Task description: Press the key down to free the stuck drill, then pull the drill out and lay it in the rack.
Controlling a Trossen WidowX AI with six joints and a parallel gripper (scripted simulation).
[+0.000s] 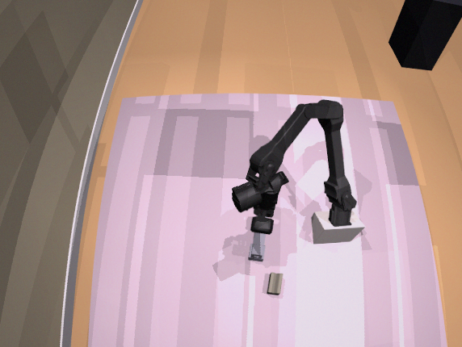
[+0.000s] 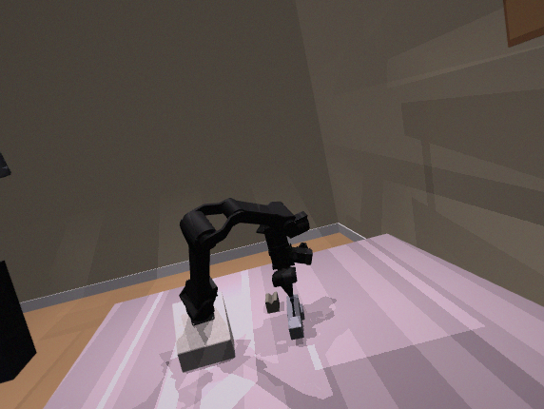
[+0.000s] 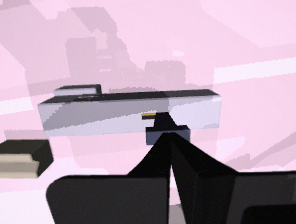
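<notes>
The small dark piece is 30 mm below my gripper tip. Also, from my gripper tip: drill 10 mm ahead, 60 mm to the left, 70 mm below; then rack 40 mm behind, 220 mm to the left, 100 mm below.
</notes>
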